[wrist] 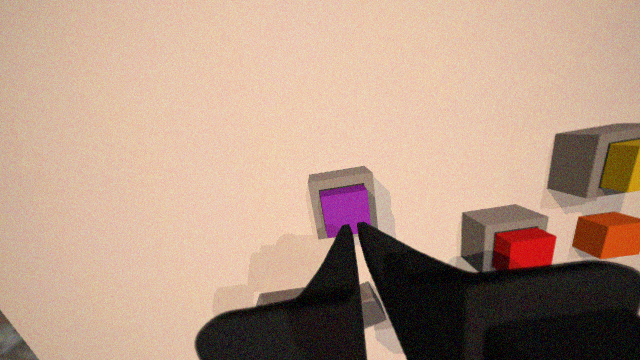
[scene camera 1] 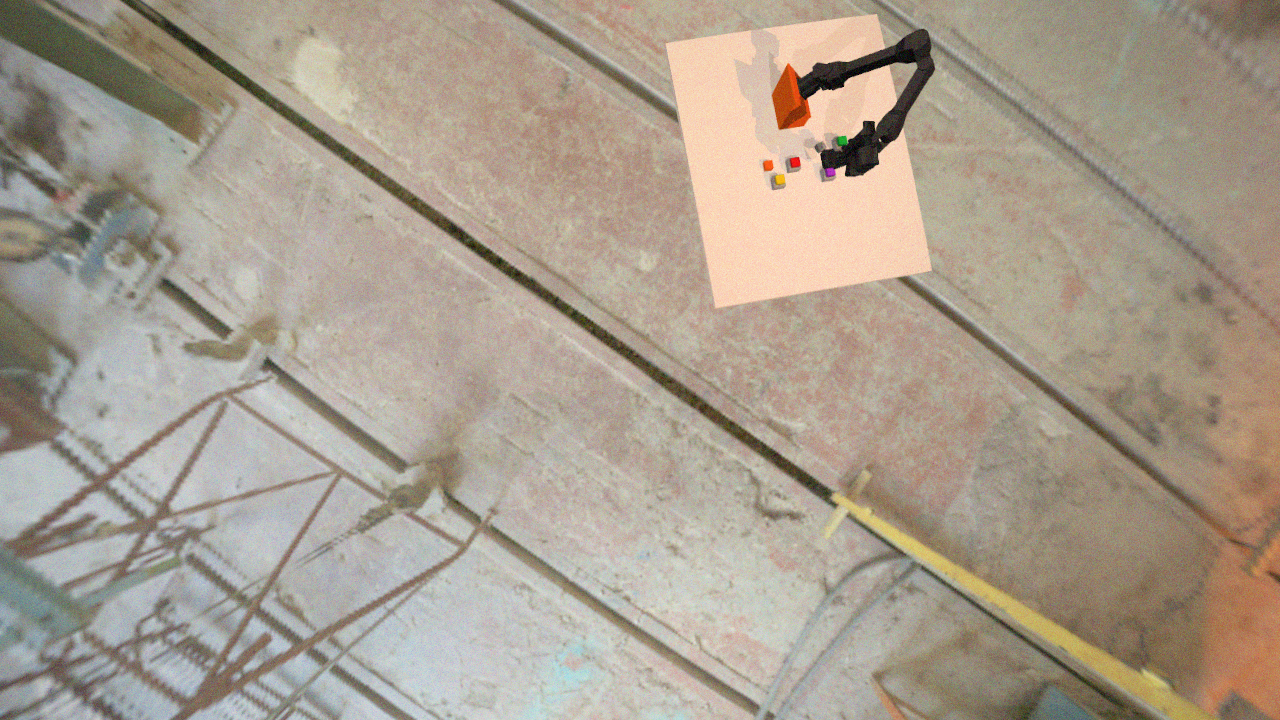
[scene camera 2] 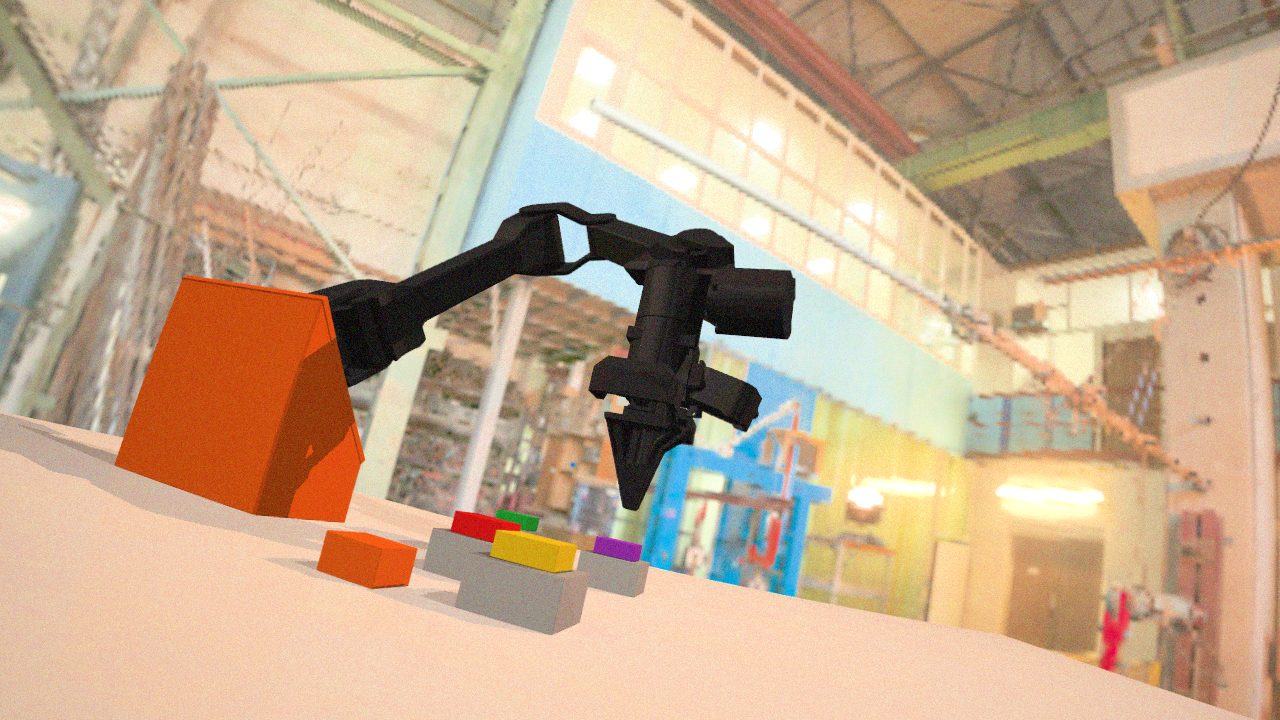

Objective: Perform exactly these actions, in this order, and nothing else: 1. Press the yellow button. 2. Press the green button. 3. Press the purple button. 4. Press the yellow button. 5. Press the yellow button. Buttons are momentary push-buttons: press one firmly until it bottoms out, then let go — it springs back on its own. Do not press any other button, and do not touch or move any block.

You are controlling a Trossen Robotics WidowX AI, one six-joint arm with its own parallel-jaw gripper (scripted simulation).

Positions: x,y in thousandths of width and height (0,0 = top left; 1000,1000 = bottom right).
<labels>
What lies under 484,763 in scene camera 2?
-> A purple button.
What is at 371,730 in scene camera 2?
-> A red button.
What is my gripper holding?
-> Nothing.
</labels>
